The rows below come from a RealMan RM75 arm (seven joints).
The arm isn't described. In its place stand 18 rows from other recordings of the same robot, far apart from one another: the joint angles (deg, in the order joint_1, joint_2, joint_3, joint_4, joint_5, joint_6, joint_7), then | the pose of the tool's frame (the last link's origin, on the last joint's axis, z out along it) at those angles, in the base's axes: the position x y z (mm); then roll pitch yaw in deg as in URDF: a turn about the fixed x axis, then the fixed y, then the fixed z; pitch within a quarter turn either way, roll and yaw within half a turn.
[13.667, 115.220, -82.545, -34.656, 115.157, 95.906, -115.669] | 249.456 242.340 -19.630 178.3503 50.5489 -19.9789
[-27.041, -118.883, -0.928, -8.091, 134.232, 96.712, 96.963] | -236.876 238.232 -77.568 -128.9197 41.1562 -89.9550
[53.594, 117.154, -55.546, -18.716, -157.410, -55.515, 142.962] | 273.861 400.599 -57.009 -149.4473 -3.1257 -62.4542
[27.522, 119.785, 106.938, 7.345, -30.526, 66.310, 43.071] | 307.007 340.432 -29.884 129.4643 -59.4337 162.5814
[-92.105, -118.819, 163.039, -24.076, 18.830, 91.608, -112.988] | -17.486 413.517 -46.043 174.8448 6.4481 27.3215
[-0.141, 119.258, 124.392, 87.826, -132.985, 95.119, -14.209] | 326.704 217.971 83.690 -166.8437 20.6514 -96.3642
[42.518, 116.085, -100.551, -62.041, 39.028, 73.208, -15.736] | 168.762 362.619 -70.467 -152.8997 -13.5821 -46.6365
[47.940, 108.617, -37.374, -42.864, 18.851, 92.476, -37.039] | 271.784 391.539 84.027 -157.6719 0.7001 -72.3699
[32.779, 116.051, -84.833, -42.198, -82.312, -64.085, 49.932] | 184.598 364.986 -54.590 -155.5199 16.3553 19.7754
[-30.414, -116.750, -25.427, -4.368, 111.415, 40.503, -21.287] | -382.014 344.501 -30.641 -117.2713 -42.3396 33.1141
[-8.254, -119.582, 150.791, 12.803, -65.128, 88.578, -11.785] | -349.978 218.411 -7.384 -80.2350 -52.3695 -17.1981
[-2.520, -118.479, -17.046, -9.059, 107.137, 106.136, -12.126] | -348.090 161.484 19.191 -73.8778 -46.6782 -29.7286
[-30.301, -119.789, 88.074, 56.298, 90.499, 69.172, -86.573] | -135.047 334.948 -69.587 -173.6945 -24.6266 3.6736
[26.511, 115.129, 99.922, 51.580, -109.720, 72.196, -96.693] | 242.696 333.355 -39.177 -169.7649 4.7878 -6.4949
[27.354, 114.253, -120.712, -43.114, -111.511, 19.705, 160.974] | 260.439 401.905 -43.898 -119.4179 45.6528 -27.2359
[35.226, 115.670, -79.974, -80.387, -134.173, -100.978, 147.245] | 154.099 327.590 9.999 -168.5647 -14.0778 -38.8348
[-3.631, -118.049, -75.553, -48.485, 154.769, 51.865, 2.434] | -301.544 314.287 40.059 -79.0012 -43.2519 -15.0304
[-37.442, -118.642, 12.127, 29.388, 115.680, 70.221, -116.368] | -291.720 393.810 38.443 162.4783 -54.3352 92.0442
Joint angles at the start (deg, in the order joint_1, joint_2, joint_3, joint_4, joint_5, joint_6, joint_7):
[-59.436, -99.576, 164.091, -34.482, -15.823, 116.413, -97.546]
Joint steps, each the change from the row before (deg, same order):
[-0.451, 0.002, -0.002, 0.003, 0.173, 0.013, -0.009]
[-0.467, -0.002, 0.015, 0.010, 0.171, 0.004, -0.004]
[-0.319, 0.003, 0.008, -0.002, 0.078, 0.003, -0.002]
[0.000, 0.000, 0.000, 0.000, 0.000, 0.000, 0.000]
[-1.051, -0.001, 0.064, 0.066, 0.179, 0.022, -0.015]
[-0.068, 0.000, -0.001, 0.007, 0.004, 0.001, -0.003]
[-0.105, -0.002, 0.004, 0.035, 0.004, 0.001, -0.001]
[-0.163, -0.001, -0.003, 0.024, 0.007, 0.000, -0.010]
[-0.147, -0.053, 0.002, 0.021, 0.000, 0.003, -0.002]
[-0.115, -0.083, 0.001, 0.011, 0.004, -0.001, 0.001]
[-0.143, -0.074, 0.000, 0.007, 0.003, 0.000, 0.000]
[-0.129, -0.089, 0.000, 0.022, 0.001, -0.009, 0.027]
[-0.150, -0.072, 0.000, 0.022, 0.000, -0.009, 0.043]
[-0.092, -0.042, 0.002, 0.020, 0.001, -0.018, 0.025]
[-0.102, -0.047, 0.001, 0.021, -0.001, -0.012, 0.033]
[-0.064, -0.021, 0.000, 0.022, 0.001, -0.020, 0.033]
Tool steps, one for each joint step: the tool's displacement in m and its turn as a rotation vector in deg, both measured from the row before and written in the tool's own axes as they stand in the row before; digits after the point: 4 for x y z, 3 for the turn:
[0.0026, 0.0004, 0.0017, -0.217, -0.176, 0.305]
[0.0027, 0.0004, 0.0018, -0.226, -0.191, 0.324]
[0.0019, 0.0003, 0.0012, -0.146, -0.094, 0.244]
[0.0000, 0.0000, 0.0000, 0.000, 0.000, 0.000]
[0.0064, 0.0012, 0.0042, -0.580, -0.281, 0.812]
[0.0004, 0.0001, 0.0003, -0.040, -0.006, 0.053]
[0.0006, 0.0001, 0.0005, -0.087, -0.014, 0.080]
[0.0010, 0.0002, 0.0007, -0.103, -0.012, 0.123]
[0.0008, 0.0002, 0.0010, -0.141, -0.013, 0.096]
[0.0004, 0.0002, 0.0010, -0.137, -0.015, 0.056]
[0.0007, 0.0002, 0.0011, -0.140, -0.014, 0.086]
[0.0005, 0.0002, 0.0012, -0.153, -0.012, 0.090]
[0.0007, 0.0002, 0.0011, -0.148, -0.011, 0.133]
[0.0004, 0.0001, 0.0007, -0.083, -0.008, 0.080]
[0.0005, 0.0001, 0.0008, -0.099, -0.007, 0.095]
[0.0003, 0.0001, 0.0005, -0.051, -0.003, 0.073]

